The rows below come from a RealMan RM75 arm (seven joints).
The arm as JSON. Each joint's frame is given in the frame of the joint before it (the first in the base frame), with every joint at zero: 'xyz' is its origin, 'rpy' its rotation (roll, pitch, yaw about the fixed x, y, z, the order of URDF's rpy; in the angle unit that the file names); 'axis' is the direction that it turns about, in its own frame. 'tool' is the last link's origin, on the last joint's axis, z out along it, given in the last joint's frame.
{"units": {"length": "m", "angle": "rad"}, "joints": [
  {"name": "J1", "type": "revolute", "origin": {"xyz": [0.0, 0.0, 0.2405], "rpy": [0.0, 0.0, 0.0]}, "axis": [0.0, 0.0, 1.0]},
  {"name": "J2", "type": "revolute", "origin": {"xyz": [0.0, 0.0, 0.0], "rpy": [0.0, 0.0, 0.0]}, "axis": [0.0, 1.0, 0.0]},
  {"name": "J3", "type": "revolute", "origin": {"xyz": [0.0, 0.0, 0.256], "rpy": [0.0, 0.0, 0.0]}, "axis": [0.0, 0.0, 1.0]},
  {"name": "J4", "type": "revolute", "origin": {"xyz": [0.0, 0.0, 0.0], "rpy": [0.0, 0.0, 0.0]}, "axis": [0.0, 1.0, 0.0]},
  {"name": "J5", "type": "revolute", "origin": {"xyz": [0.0, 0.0, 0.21], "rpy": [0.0, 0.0, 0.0]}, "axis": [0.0, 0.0, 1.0]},
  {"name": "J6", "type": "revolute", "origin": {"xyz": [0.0, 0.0, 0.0], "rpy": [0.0, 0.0, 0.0]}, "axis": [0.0, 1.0, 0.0]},
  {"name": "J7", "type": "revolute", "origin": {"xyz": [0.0, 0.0, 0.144], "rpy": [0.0, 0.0, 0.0]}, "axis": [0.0, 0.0, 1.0]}
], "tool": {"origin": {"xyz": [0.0, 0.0, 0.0], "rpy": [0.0, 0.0, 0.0]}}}
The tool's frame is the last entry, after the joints.
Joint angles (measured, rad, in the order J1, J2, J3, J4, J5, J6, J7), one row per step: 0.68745, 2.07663, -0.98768, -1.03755, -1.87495, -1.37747, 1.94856; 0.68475, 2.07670, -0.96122, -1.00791, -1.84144, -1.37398, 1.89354; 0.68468, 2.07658, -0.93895, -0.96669, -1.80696, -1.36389, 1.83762; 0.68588, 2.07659, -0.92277, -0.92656, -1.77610, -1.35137, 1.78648; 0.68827, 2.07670, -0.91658, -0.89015, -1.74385, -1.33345, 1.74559; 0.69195, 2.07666, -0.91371, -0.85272, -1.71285, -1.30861, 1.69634; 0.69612, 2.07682, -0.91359, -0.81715, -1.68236, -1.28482, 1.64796; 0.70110, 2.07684, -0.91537, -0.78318, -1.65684, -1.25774, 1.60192; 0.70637, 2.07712, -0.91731, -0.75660, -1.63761, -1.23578, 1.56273; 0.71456, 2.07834, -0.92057, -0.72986, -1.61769, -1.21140, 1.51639; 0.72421, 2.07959, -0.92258, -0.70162, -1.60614, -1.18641, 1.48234; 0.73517, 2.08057, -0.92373, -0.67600, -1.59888, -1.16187, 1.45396; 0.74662, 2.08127, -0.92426, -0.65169, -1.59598, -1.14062, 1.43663; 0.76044, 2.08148, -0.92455, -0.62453, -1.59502, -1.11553, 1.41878; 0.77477, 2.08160, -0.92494, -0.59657, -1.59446, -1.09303, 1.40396; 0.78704, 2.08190, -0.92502, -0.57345, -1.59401, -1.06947, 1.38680; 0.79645, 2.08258, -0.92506, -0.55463, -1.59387, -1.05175, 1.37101; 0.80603, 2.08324, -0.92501, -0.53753, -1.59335, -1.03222, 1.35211
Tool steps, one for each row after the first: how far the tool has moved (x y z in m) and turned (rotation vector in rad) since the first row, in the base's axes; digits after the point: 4 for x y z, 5 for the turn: 0.0041, 0.0013, 0.0025, 0.02634, 0.03238, 0.01302; 0.0090, 0.0032, 0.0028, 0.05132, 0.06435, 0.01874; 0.0133, 0.0051, 0.0020, 0.07436, 0.09025, 0.02209; 0.0160, 0.0072, 0.0001, 0.09457, 0.11396, 0.02132; 0.0188, 0.0101, -0.0024, 0.12193, 0.12899, 0.02352; 0.0211, 0.0126, -0.0052, 0.14764, 0.14064, 0.02655; 0.0236, 0.0155, -0.0084, 0.17357, 0.14457, 0.02682; 0.0253, 0.0178, -0.0113, 0.19498, 0.14401, 0.02949; 0.0258, 0.0206, -0.0146, 0.21965, 0.13926, 0.03846; 0.0270, 0.0233, -0.0189, 0.23601, 0.13154, 0.03719; 0.0277, 0.0262, -0.0228, 0.24998, 0.12142, 0.03486; 0.0283, 0.0286, -0.0269, 0.25625, 0.11266, 0.02779; 0.0290, 0.0315, -0.0313, 0.26288, 0.10000, 0.01930; 0.0295, 0.0340, -0.0361, 0.26530, 0.08860, 0.01027; 0.0302, 0.0365, -0.0400, 0.27242, 0.07457, 0.00397; 0.0308, 0.0380, -0.0434, 0.27735, 0.06242, 0.00069; 0.0313, 0.0399, -0.0463, 0.28583, 0.04792, 0.00013
